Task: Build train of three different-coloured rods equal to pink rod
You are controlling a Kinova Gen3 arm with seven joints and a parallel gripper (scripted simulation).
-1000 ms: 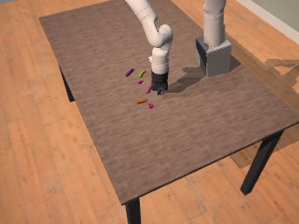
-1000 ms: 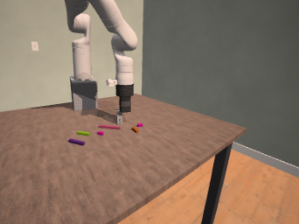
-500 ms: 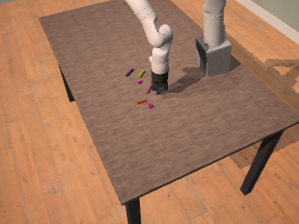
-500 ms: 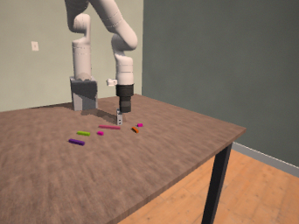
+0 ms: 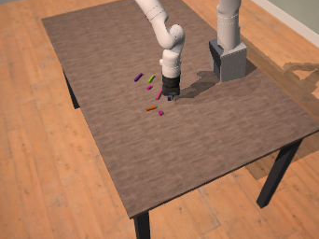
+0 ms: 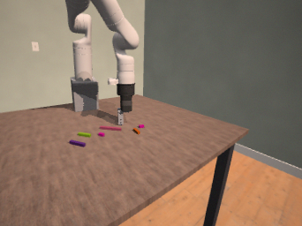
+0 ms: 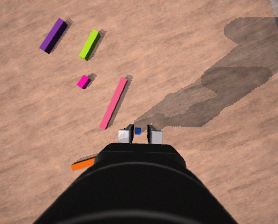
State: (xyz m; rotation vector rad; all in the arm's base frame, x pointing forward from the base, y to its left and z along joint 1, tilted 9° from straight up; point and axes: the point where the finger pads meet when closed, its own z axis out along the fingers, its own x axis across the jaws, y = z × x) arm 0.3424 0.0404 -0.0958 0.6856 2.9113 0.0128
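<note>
My hand is 2 cm above the blue rod. The rest, counted from my hand: orange rod 11 cm ahead, 1 cm to the left, 2 cm below; then pink rod 2 cm ahead, 6 cm to the right, 2 cm below; then lime rod 2 cm ahead, 17 cm to the right, 2 cm below.
</note>
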